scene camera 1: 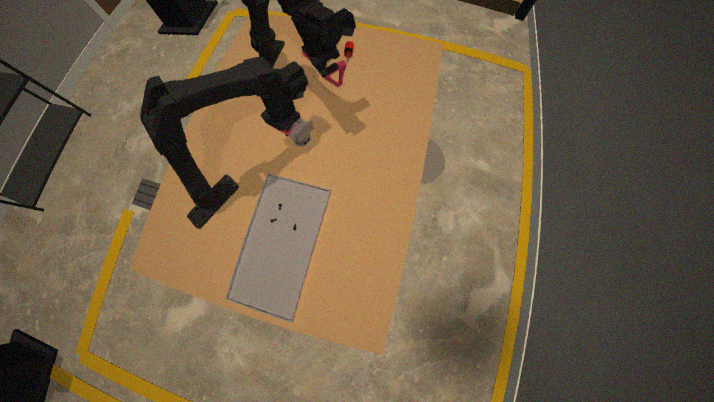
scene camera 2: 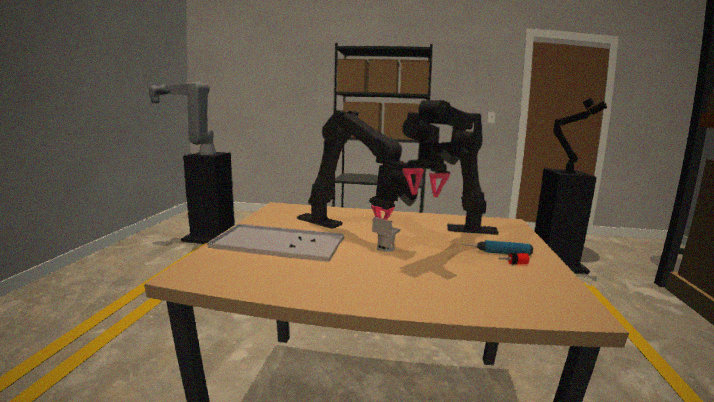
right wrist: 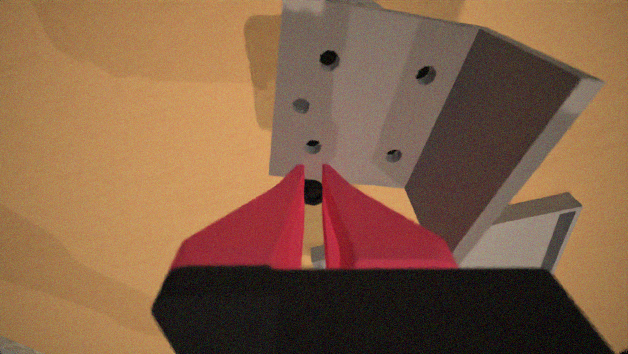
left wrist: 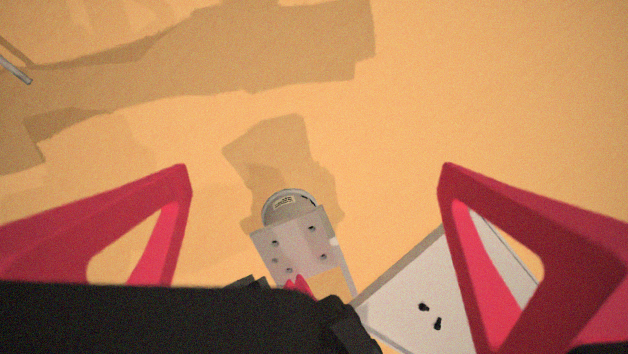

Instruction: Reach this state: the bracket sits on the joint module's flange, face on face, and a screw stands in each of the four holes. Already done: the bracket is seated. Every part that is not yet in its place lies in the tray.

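Frame: origin at the left arm's base, x ahead, y left, z up, level; millimetres.
Where they show: left gripper, fingertip midpoint: [scene camera 1: 331,76] [scene camera 2: 425,196] [left wrist: 314,177]; right gripper, fingertip midpoint: [scene camera 1: 287,133] [right wrist: 313,176] [left wrist: 296,281]; left arm's base, origin of the base link: [scene camera 1: 269,58] [scene camera 2: 472,230]; right arm's base, origin of the base link: [scene camera 1: 213,201] [scene camera 2: 319,221].
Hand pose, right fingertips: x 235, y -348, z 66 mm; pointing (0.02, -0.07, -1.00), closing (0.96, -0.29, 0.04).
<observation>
Things, the pixels of their top centre, and the offset from my right fingertips. "pt": a spot on its surface instead.
- joint module, surface spot: [scene camera 2: 385,234] pt dx +68, dy +22, dz -4 mm
- black screw, middle of its top: [right wrist: 311,199] dx -3, dy -5, dz +10 mm
- grey tray, middle of its top: [left wrist: 482,328] [scene camera 1: 277,244] [scene camera 2: 277,238] dx +69, dy -344, dz -50 mm
- blue screwdriver, surface spot: [scene camera 2: 503,246] pt dx +13, dy +415, dz -35 mm
- red cylinder, middle of its top: [scene camera 2: 513,253] [scene camera 1: 348,49] dx +82, dy +432, dz -32 mm
The grey bracket [right wrist: 351,101] sits on the joint module [scene camera 2: 385,234] in the middle of the table, and its holes show empty in the right wrist view. My right gripper [right wrist: 313,176] is shut on a black screw [right wrist: 312,192] and holds it just above the bracket's near edge. It shows over the module in scene camera 2 [scene camera 2: 382,211]. My left gripper [scene camera 2: 425,180] is open and empty, raised above the table behind the module. Three black screws [scene camera 1: 283,218] lie in the grey tray [scene camera 1: 280,246].
A blue screwdriver [scene camera 2: 503,246] and a red cylinder [scene camera 2: 519,258] lie on the table's right side. The two arm bases stand at the back edge. Other robots on pedestals and a shelf stand beyond the table.
</observation>
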